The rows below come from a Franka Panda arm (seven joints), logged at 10 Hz.
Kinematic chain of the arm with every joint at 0, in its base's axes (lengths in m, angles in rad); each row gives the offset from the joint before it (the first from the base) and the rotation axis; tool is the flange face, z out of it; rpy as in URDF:
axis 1: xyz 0 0 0.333 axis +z
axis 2: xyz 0 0 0 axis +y
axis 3: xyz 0 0 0.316 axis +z
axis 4: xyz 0.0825 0 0 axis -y
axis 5: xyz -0.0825 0 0.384 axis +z
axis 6: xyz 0 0 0 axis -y
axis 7: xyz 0.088 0 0 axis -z
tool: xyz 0 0 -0.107 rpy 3.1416 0 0
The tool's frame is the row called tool.
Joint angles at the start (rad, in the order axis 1, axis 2, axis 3, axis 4, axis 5, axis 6, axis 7):
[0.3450, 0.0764, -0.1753, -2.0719, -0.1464, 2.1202, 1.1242]
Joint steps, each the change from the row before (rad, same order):
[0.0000, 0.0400, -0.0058, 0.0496, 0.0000, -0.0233, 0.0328]
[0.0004, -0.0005, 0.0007, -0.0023, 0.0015, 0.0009, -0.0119]
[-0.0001, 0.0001, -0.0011, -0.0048, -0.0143, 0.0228, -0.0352]
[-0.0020, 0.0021, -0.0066, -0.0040, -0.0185, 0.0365, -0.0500]
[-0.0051, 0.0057, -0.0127, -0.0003, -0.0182, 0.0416, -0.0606]
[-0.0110, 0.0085, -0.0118, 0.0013, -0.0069, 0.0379, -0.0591]
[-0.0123, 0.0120, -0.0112, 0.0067, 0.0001, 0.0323, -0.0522]
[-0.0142, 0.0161, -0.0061, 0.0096, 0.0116, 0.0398, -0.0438]
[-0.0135, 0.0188, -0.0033, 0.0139, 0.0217, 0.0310, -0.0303]
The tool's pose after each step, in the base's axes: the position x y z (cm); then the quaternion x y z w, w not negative. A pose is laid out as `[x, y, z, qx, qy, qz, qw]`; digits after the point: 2 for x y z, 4 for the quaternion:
[56.36, 8.80, 39.14, 0.8943, -0.4409, 0.0288, 0.0700]
[56.30, 8.86, 39.06, 0.8971, -0.4354, 0.0275, 0.0698]
[56.44, 8.79, 39.04, 0.9061, -0.4157, 0.0367, 0.0695]
[56.82, 8.37, 39.07, 0.9167, -0.3904, 0.0513, 0.0679]
[57.41, 7.48, 39.14, 0.9267, -0.3636, 0.0676, 0.0667]
[58.01, 6.34, 39.08, 0.9339, -0.3425, 0.0797, 0.0643]
[58.67, 5.16, 39.03, 0.9388, -0.3269, 0.0896, 0.0616]
[59.44, 4.21, 38.94, 0.9416, -0.3166, 0.1010, 0.0537]
[60.21, 3.43, 38.80, 0.9419, -0.3146, 0.1088, 0.0440]

